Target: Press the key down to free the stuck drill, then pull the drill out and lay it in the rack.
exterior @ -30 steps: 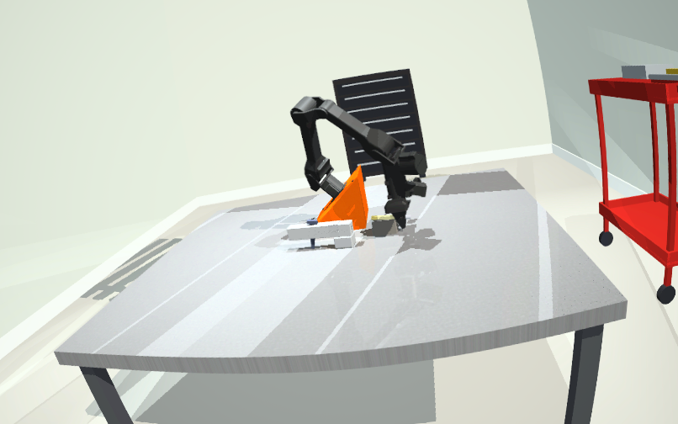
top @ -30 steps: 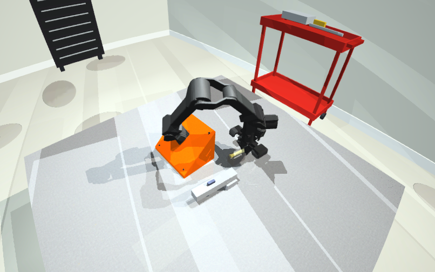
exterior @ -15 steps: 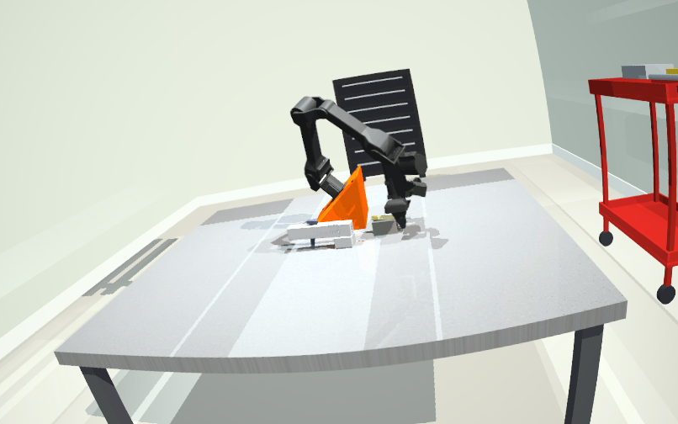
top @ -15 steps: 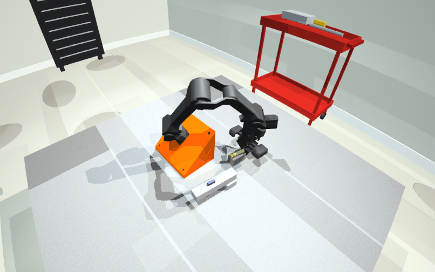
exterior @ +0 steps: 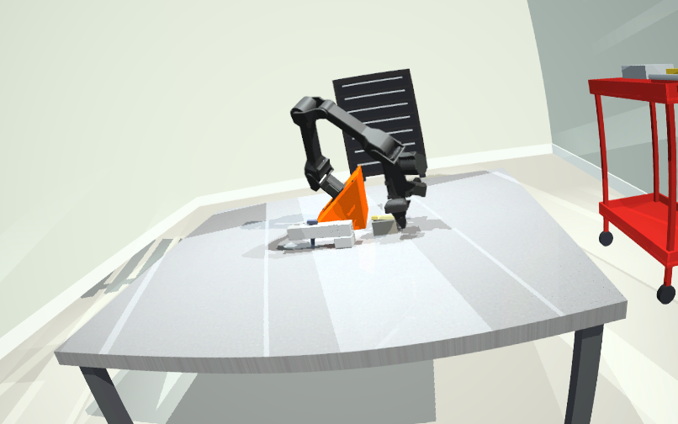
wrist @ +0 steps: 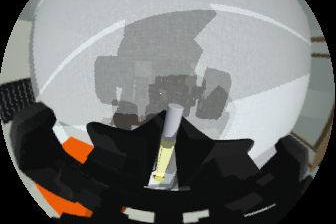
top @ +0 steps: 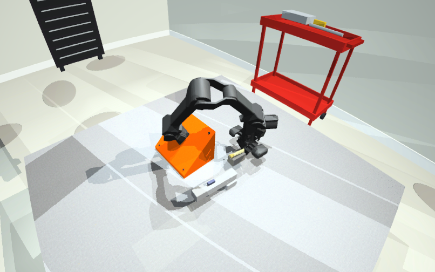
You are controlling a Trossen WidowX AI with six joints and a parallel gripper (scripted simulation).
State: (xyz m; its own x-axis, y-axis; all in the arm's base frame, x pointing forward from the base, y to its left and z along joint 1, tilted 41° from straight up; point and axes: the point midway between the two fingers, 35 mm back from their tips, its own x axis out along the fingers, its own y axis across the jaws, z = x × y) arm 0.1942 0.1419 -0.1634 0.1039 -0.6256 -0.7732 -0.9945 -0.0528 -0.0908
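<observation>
My gripper tip is now 4 cm to the left of the drill and 4 cm below it. Round my gripper tip: blue key 25 cm to the right, 7 cm ahead, 4 cm above; then grey rack 5 cm to the right, 1 cm above; then housing block 22 cm to the right, 7 cm ahead, 4 cm above.
</observation>
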